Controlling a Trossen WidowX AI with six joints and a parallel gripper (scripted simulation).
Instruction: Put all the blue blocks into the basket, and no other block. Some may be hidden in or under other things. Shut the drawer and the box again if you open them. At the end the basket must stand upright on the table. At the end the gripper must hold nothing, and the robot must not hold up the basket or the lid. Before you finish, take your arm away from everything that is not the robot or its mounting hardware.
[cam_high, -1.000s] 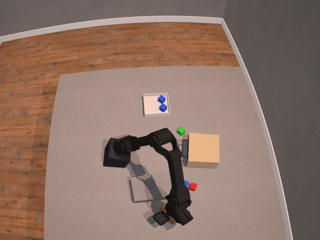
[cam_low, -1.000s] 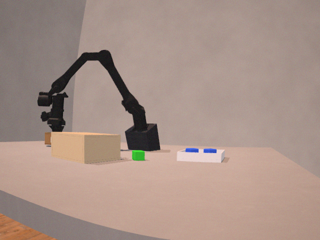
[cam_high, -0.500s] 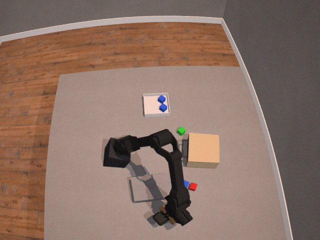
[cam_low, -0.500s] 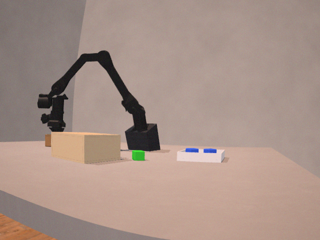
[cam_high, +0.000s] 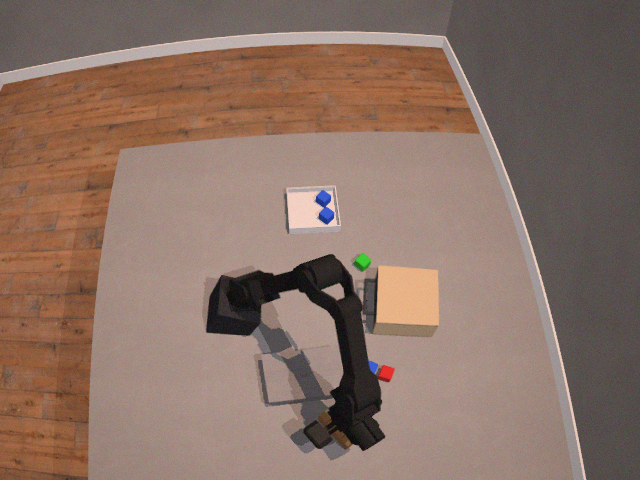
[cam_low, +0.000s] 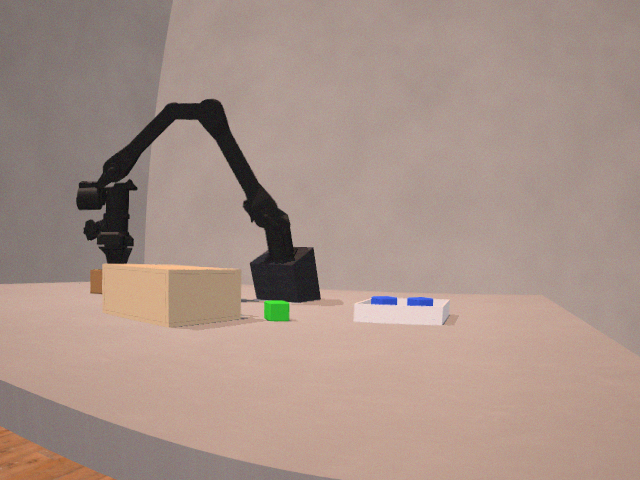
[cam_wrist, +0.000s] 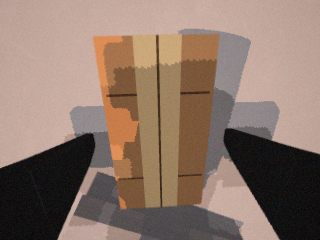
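The red block is 160 mm ahead of my hand, 100 mm to the left of it and 60 mm below it. Round my hand: grey box: 150 mm to the left, 60 mm below, 50 mm behind; tan drawer cabinet: 270 mm to the left, 270 mm ahead, 40 mm below; knobbed lid: 150 mm to the left, 50 mm behind, 20 mm below.
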